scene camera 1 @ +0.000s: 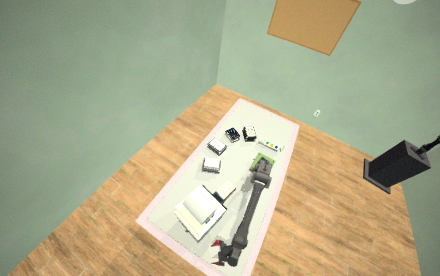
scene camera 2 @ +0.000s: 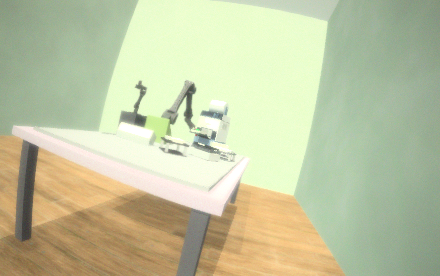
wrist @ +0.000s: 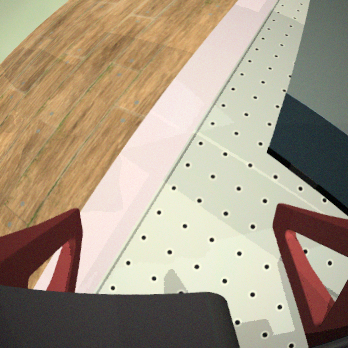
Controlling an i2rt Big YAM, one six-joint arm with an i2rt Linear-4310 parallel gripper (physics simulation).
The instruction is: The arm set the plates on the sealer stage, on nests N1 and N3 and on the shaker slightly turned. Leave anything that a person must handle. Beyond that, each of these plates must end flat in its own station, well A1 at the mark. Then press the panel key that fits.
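Observation:
My gripper [scene camera 1: 217,253] [wrist: 180,218] is open and empty, over the near table edge beside the sealer [scene camera 1: 196,214] [scene camera 2: 214,131]. A pale plate [scene camera 1: 226,190] is on the sealer's stage. Two pale plates [scene camera 1: 212,164] [scene camera 1: 217,145] sit on stations along the left side. A dark plate [scene camera 1: 232,134] and a pale-topped stack on a dark base [scene camera 1: 249,133] are farther back. Which are N1, N3 and the shaker, and the A1 corners and marks, are too small to tell. The key panel [scene camera 1: 270,145] has green, yellow and blue keys.
The arm's green base plate [scene camera 1: 269,158] is at the table's right side, and the arm stretches along that side. The sealer's dark lower body [wrist: 317,142] rises at the right of the wrist view. A black pedestal [scene camera 1: 397,165] stands off the table.

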